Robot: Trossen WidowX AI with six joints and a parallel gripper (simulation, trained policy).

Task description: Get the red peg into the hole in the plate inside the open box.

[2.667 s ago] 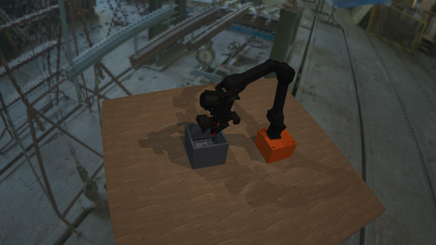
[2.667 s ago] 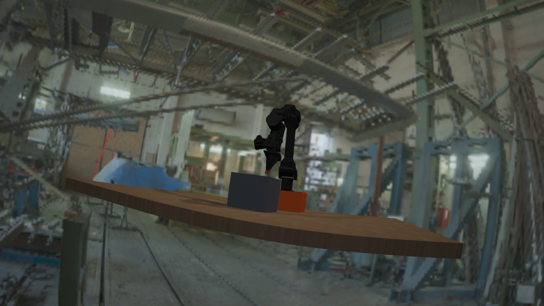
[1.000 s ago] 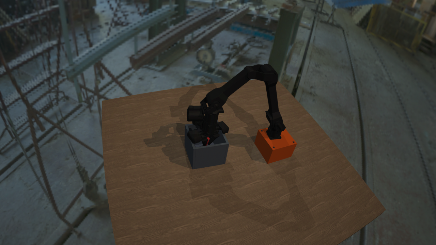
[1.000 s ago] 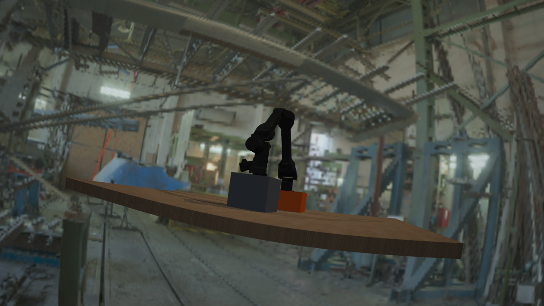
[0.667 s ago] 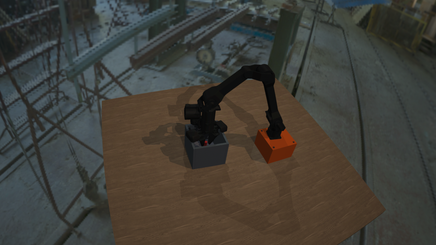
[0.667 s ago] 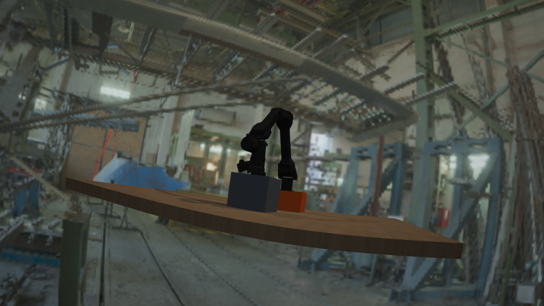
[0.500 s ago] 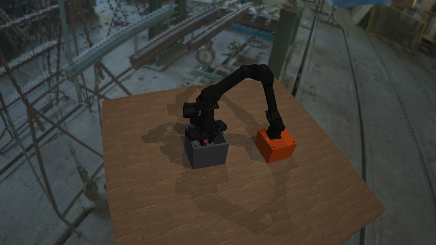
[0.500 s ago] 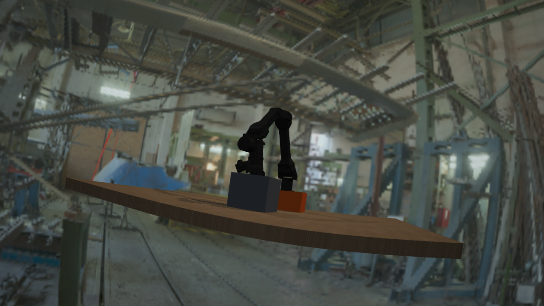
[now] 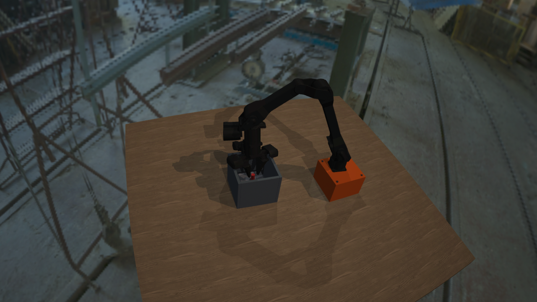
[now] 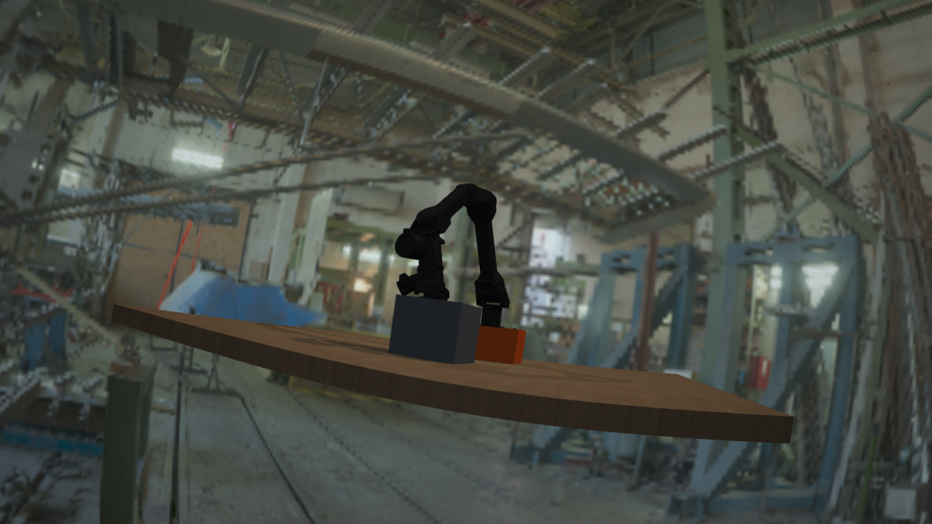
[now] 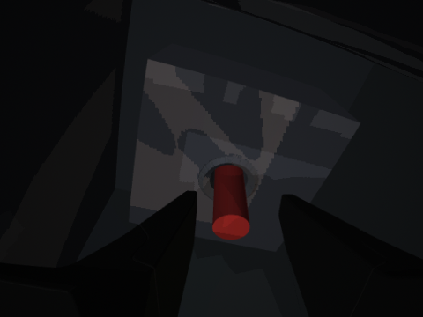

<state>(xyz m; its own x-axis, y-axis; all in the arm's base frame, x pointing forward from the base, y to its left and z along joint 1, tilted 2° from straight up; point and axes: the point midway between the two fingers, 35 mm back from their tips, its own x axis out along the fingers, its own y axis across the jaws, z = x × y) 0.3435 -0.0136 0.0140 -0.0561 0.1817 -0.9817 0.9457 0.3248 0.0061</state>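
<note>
The red peg is 30 mm below my gripper tip. Also, from my gripper tip: grey plate 30 mm below.
</note>
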